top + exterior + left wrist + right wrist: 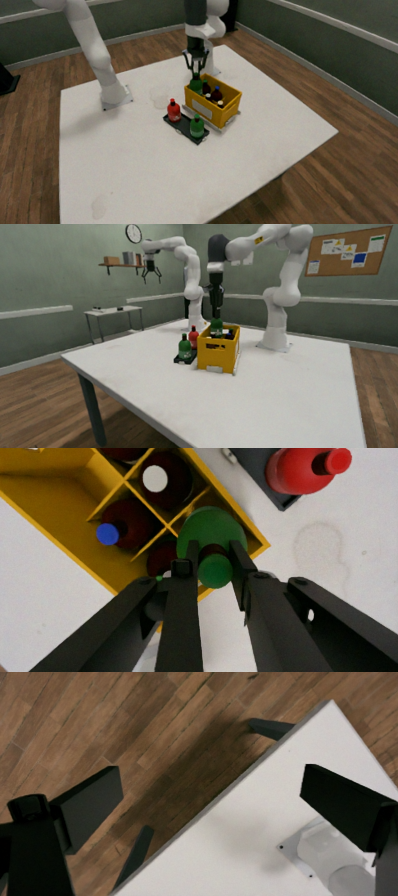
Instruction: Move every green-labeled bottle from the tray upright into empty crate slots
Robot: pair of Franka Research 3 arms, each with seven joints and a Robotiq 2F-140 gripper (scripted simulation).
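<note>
Right now the yellow crate is 180 mm below my left hand, 70 mm to the left of it and 60 mm ahead of it. From my left hand the other things lie so: red bottle (180 mm below, 160 mm to the right, 30 mm ahead); tray (250 mm below, 120 mm to the right, 110 mm ahead); blue-capped bottle (180 mm below, 110 mm to the left, 50 mm ahead).
</note>
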